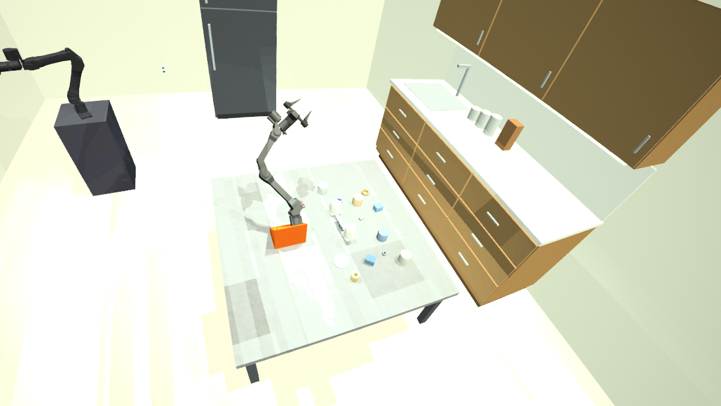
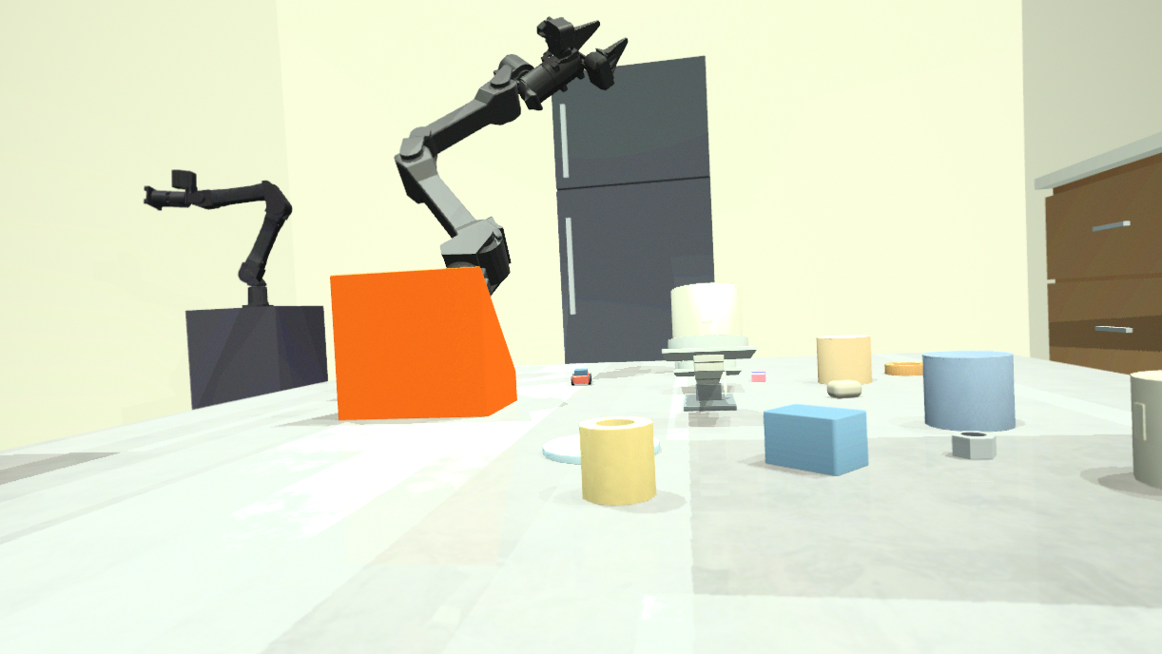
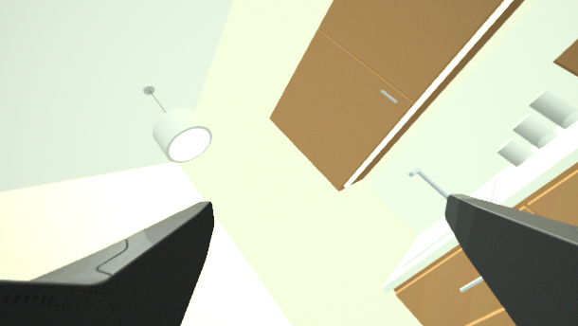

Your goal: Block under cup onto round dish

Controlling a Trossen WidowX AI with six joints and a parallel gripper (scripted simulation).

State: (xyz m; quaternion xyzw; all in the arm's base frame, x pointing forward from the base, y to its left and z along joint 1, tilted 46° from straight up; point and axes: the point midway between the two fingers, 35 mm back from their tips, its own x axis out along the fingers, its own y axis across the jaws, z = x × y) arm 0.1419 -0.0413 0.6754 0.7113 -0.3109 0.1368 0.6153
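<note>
Now: the pale block 600 mm below my gripper tip, 340 mm to the right of it and 130 mm ahead of it. The rest, counted from my gripper tip: tan cylinder 610 mm below, 310 mm ahead, 280 mm to the right; then pink-blue block 640 mm below, 240 mm to the right, 210 mm ahead; then balance 600 mm below, 470 mm to the right, 120 mm ahead.
</note>
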